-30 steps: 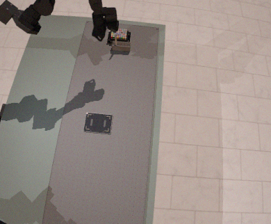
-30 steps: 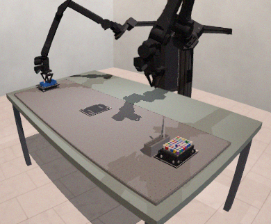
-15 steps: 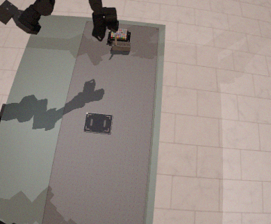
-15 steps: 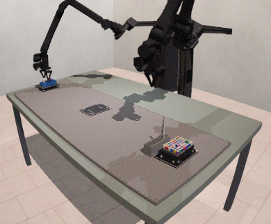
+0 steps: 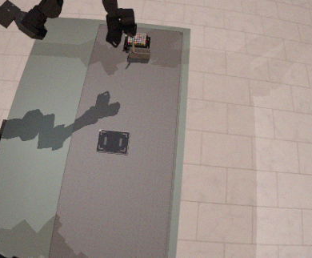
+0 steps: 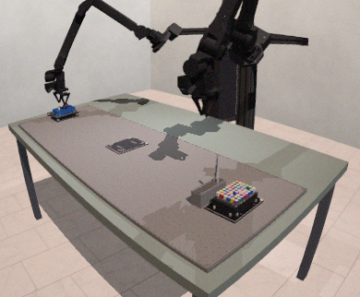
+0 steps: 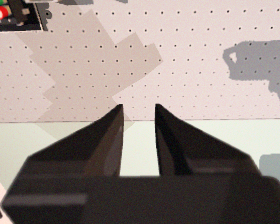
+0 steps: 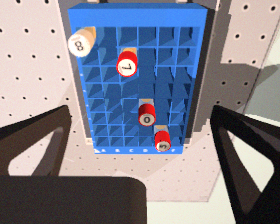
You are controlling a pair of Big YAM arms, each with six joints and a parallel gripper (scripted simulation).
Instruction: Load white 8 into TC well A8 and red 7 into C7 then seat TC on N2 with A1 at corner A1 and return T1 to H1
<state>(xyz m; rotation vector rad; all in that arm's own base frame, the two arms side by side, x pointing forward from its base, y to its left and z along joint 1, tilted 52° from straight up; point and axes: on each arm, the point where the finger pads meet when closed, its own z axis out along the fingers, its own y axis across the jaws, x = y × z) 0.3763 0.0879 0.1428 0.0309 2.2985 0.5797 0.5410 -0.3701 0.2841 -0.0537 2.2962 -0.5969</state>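
The tube carrier is 5 cm below my right hand and 1 cm behind it. Also, from my right hand: holder: 124 cm to the left, 13 cm behind, 8 cm below; raised nest: 7 cm below, 1 cm behind.
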